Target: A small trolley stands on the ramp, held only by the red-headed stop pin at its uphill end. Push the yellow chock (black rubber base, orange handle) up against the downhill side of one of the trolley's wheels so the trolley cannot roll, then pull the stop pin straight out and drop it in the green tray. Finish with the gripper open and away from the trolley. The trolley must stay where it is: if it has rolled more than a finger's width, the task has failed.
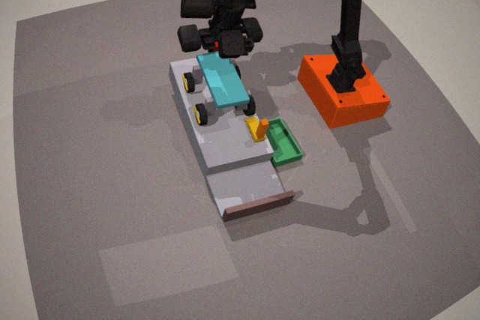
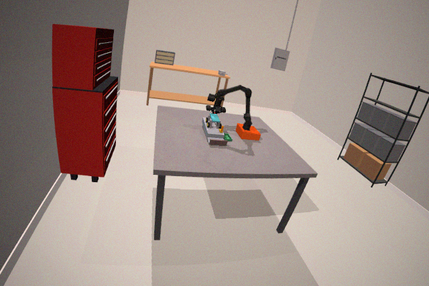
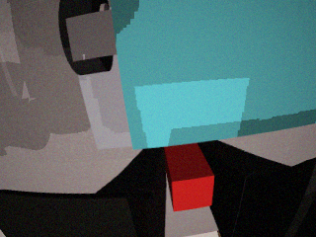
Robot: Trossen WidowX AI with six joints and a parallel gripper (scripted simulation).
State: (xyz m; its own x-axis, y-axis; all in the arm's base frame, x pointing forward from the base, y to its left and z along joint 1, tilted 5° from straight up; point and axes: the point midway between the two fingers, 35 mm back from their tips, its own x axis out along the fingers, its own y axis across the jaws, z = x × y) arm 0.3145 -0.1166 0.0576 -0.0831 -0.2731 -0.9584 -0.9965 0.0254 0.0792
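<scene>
The yellow chock lies 30 mm behind my gripper tip, 200 mm to the left of it and 50 mm below it. Also, from my gripper tip: trolley: 20 mm ahead, 100 mm to the left, 20 mm below; then red-headed stop pin: right at my gripper tip; then brown bar: 30 mm ahead, 360 mm to the left, 100 mm below.
</scene>
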